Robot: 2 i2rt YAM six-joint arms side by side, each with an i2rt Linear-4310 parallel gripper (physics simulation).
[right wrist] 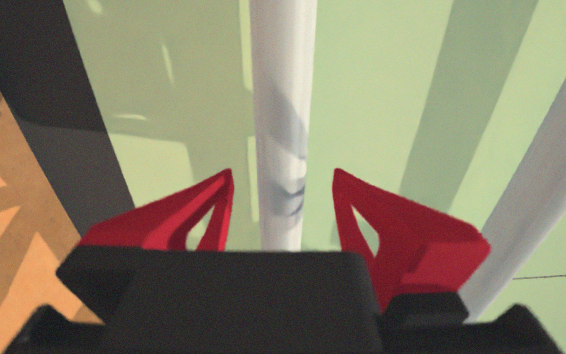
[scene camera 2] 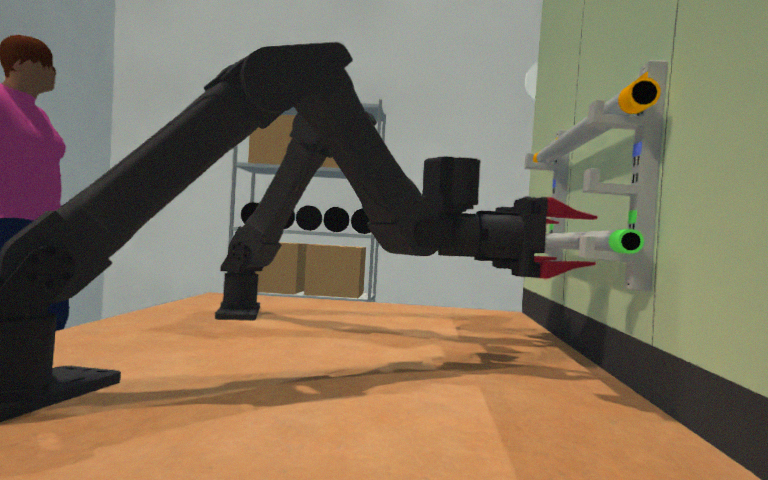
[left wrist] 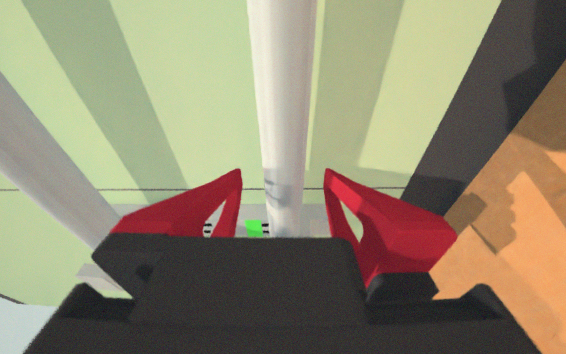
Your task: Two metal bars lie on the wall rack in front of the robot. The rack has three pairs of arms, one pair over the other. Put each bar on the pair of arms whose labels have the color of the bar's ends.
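Seen in the pictures: left gripper, fingertip midpoint: [left wrist: 282, 176]; right gripper, fingertip midpoint: [right wrist: 282, 178]; left arm's base at its link origin: [scene camera 2: 239, 312]; right arm's base at its link origin: [scene camera 2: 3, 404].
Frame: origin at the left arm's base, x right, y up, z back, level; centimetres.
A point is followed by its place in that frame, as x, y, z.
Note:
The bar with green ends [scene camera 2: 625, 241] {60.0, 17.0, -43.2} [left wrist: 284, 100] {27.9, 17.0, -49.7} [right wrist: 284, 100] {39.7, 17.1, -47.0} lies level on the lowest pair of arms of the wall rack [scene camera 2: 640, 271] {57.8, 13.8, -46.4}. A green label [scene camera 2: 633, 216] [left wrist: 254, 228] is just above it. The bar with orange ends [scene camera 2: 572, 135] {38.7, 31.8, -46.9} [left wrist: 45, 165] {24.7, 30.9, -50.9} [right wrist: 530, 210] {45.3, 31.1, -45.9} lies on the top pair. The middle pair [scene camera 2: 611, 187] {57.0, 22.9, -43.0} is bare, with a blue label [scene camera 2: 637, 148] {56.5, 27.4, -45.9} above it. My left gripper [left wrist: 282, 176] {22.7, 17.1, -53.0} and right gripper [right wrist: 283, 171] {44.8, 17.1, -48.0} [scene camera 2: 595, 240] {44.8, 17.1, -48.0} are open around the green-ended bar, with gaps at both sides. In scene camera 2 the left gripper is mostly hidden behind the right one.
The wooden table [scene camera 2: 339, 435] {71.6, 0.0, -12.9} lies below both arms, and a dark strip [scene camera 2: 679, 373] {65.5, 4.5, -46.0} runs along the foot of the green wall [scene camera 2: 713, 226] {70.5, 18.5, -44.9}. A shelf unit [scene camera 2: 380, 113] with boxes stands behind, and a person in pink [scene camera 2: 28, 152] is at the left.

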